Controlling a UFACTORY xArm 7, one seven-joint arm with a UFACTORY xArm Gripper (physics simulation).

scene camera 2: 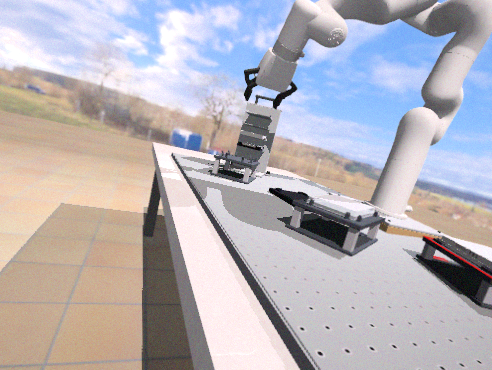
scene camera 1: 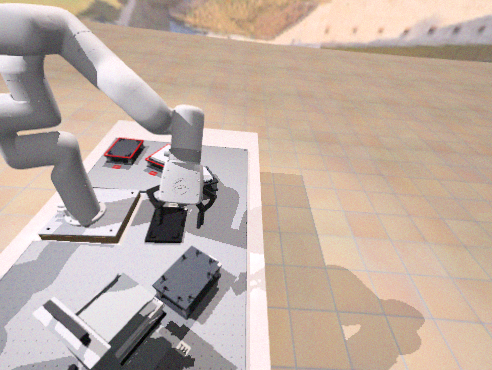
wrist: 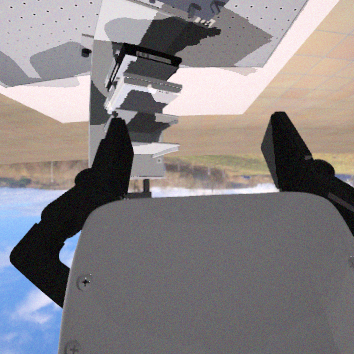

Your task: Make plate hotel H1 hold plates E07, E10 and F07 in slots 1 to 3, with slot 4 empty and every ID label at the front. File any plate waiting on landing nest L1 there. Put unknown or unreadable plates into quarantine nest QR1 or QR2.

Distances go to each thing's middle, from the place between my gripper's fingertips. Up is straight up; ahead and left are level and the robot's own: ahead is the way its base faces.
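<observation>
The black flat nest N6 (scene camera 1: 171, 230) is 24 cm lower than my hand, and it's 23 cm to the left of my hand and 9 cm behind it.
</observation>
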